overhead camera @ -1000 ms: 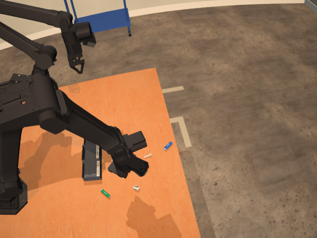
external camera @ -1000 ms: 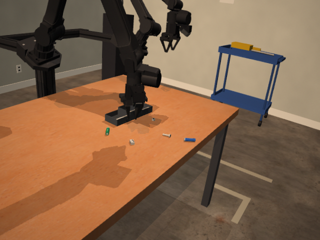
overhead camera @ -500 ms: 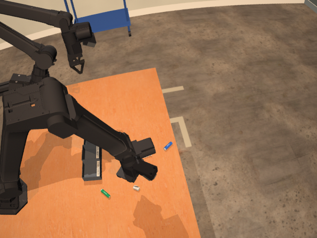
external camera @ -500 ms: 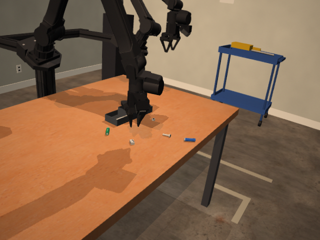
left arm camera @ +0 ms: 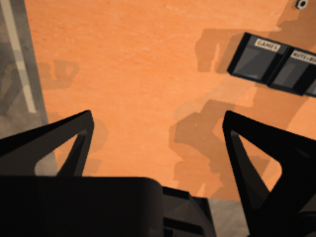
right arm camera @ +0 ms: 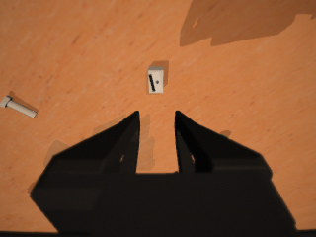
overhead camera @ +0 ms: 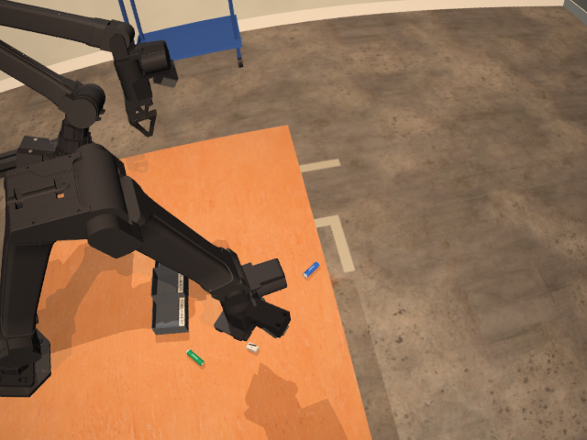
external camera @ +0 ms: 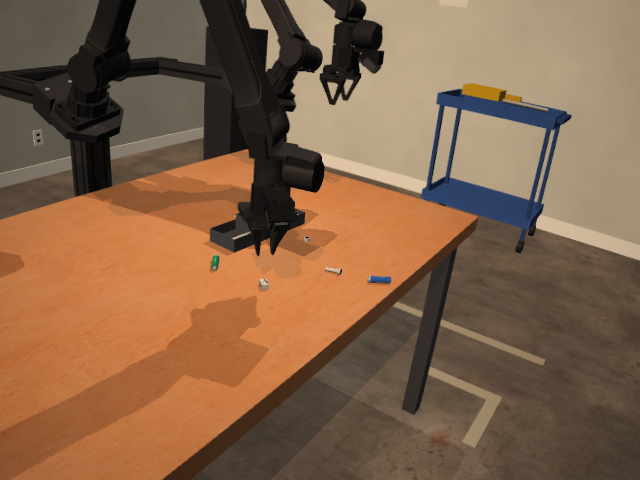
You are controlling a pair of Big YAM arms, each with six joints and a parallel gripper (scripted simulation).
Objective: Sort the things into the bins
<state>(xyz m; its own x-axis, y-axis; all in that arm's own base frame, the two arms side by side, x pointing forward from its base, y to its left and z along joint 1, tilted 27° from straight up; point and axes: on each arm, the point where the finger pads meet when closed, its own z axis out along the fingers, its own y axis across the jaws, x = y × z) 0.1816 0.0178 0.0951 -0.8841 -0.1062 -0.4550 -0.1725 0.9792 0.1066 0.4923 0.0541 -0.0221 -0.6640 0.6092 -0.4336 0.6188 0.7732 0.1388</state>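
Now: the pencil sharpener 70 mm below my right hand. Also, from my right hand: bolt (160 mm to the left, 80 mm below, 60 mm ahead); then green battery (130 mm behind, 70 mm below, 20 mm to the right); then blue battery (200 mm to the left, 150 mm ahead, 70 mm below).
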